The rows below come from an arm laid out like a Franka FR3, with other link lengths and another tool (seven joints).
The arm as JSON. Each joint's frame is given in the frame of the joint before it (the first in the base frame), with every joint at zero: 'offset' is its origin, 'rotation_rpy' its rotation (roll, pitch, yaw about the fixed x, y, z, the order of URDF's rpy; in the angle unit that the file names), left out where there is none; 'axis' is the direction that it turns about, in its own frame. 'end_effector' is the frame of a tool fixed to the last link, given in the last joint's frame.
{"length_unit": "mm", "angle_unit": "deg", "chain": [
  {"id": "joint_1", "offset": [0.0, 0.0, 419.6], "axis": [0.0, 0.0, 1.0]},
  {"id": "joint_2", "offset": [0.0, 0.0, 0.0], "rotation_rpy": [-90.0, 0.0, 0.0], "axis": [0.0, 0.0, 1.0]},
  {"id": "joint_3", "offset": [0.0, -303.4, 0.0], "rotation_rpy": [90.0, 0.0, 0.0], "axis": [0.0, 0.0, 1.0]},
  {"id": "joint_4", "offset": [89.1, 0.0, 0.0], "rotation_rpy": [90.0, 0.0, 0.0], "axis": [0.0, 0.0, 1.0]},
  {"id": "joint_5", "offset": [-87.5, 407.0, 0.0], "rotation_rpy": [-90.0, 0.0, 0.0], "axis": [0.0, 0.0, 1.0]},
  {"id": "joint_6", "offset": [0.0, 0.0, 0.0], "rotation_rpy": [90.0, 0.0, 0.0], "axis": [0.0, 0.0, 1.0]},
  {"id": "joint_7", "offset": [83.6, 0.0, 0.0], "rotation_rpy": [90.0, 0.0, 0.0], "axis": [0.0, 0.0, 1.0]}
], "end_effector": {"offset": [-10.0, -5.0, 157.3], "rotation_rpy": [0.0, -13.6, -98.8]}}
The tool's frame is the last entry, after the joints.
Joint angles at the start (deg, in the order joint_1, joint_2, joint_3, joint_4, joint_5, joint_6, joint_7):
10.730, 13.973, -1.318, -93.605, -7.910, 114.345, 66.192
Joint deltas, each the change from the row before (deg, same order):
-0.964, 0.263, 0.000, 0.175, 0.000, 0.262, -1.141
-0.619, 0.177, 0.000, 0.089, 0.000, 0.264, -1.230
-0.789, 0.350, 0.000, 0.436, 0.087, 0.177, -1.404
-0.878, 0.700, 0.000, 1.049, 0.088, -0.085, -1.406
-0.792, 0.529, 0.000, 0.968, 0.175, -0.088, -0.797
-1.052, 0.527, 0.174, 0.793, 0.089, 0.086, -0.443
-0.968, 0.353, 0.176, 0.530, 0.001, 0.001, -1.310
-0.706, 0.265, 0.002, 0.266, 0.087, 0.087, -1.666
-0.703, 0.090, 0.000, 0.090, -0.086, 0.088, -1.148
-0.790, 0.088, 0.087, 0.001, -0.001, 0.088, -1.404
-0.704, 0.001, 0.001, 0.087, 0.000, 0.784, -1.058
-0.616, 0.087, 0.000, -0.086, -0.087, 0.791, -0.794
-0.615, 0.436, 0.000, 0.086, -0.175, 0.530, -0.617
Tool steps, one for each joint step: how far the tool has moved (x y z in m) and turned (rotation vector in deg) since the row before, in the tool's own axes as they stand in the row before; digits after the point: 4 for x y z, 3 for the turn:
-0.0048, 0.0096, 0.0039, -0.162, -0.025, -0.172
-0.0031, 0.0061, 0.0027, -0.257, 0.035, -0.590
-0.0036, 0.0083, 0.0023, -0.249, 0.108, -0.541
-0.0033, 0.0104, 0.0017, -0.245, 0.074, -0.424
-0.0034, 0.0094, 0.0002, -0.107, 0.201, 0.132
-0.0041, 0.0101, 0.0019, -0.040, 0.171, 0.521
-0.0048, 0.0084, 0.0022, -0.222, 0.006, -0.460
-0.0044, 0.0066, 0.0030, -0.239, -0.020, -0.910
-0.0054, 0.0063, 0.0026, -0.245, -0.125, -0.451
-0.0056, 0.0057, 0.0034, -0.162, -0.117, -0.700
-0.0049, 0.0074, 0.0003, -0.698, 0.469, -0.201
-0.0040, 0.0059, 0.0026, -0.553, 0.251, -0.125
-0.0033, 0.0056, 0.0057, -0.270, -0.110, -0.080

